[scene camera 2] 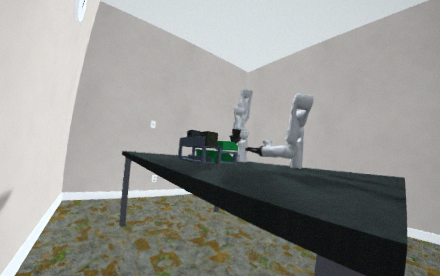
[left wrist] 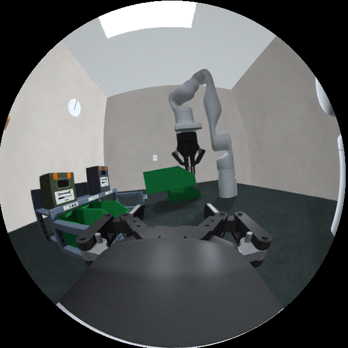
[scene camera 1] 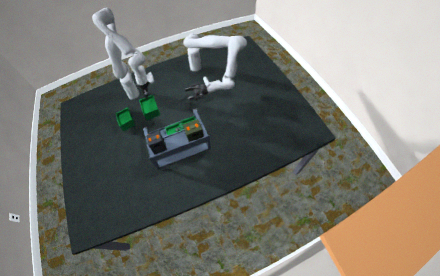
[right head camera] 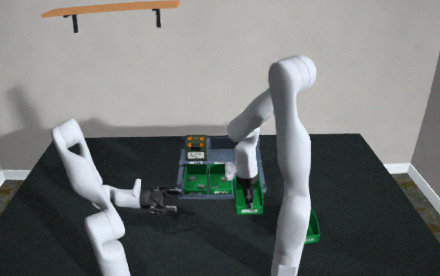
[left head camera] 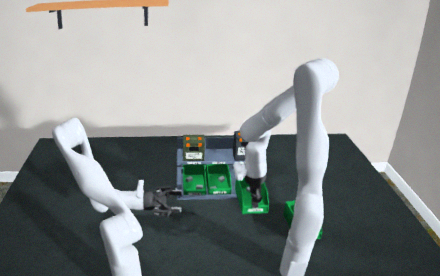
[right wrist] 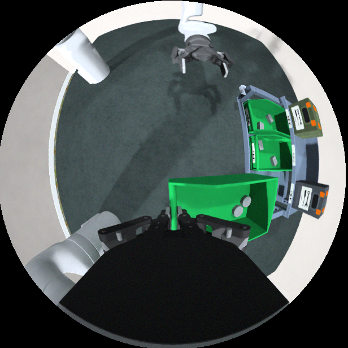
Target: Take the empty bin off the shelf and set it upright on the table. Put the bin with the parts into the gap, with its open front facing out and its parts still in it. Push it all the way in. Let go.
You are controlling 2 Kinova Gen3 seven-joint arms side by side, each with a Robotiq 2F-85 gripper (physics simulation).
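Where they show: left gripper, fingertip midpoint: [scene camera 2: 250, 150] [scene camera 1: 186, 94] [right head camera: 177, 200] [left head camera: 181, 201]; right gripper, fingertip midpoint: [scene camera 1: 147, 97] [right head camera: 249, 207] [left head camera: 255, 206]; left arm's base, origin of the base link: [scene camera 2: 295, 167] [scene camera 1: 196, 67]; right arm's base, origin of the base link: [scene camera 2: 241, 161] [scene camera 1: 134, 95] [right head camera: 283, 273] [left head camera: 292, 270].
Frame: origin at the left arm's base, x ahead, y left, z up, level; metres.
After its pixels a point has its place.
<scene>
My right gripper [left head camera: 256, 200] {z 0.134, x 0.241, y -0.472 m} [right head camera: 249, 204] {z 0.134, x 0.241, y -0.472 m} [right wrist: 173, 212] is shut on the front wall of the green parts bin [right head camera: 241, 202] {z 0.104, x 0.308, y -0.454 m} [scene camera 1: 149, 108] {z 0.103, x 0.317, y -0.486 m} [left wrist: 167, 181] [right wrist: 215, 192]. Two round grey parts [right wrist: 245, 201] [right wrist: 237, 211] lie in it. The bin hangs upright above the table in front of the rack's right end, its back toward the rack [left head camera: 220, 156] {z 0.102, x 0.655, y -0.419 m} [scene camera 1: 177, 142] {z 0.102, x 0.664, y -0.407 m}. The gap shows there, right of two seated bins. The other green bin [right head camera: 313, 230] {z 0.012, x 0.208, y -0.735 m} [scene camera 1: 124, 120] {z 0.003, x 0.233, y -0.702 m} [left wrist: 184, 194] stands upright on the table, partly hidden by the right arm in the head views. My left gripper [left head camera: 177, 201] {z 0.107, x 0.339, y -0.207 m} [left wrist: 173, 211] [right wrist: 205, 71] is open, left of the rack's front.
Two green bins [left head camera: 194, 181] {z 0.009, x 0.596, y -0.290 m} [left head camera: 218, 180] {z 0.014, x 0.585, y -0.401 m} with grey parts sit side by side in the rack. An olive toolbox [left head camera: 194, 147] {z 0.174, x 0.627, y -0.291 m} [right wrist: 306, 117] and a dark toolbox [scene camera 1: 157, 142] {z 0.219, x 0.679, y -0.512 m} [right wrist: 312, 198] stand on its top board. An orange wall shelf [left head camera: 100, 6] hangs behind.
</scene>
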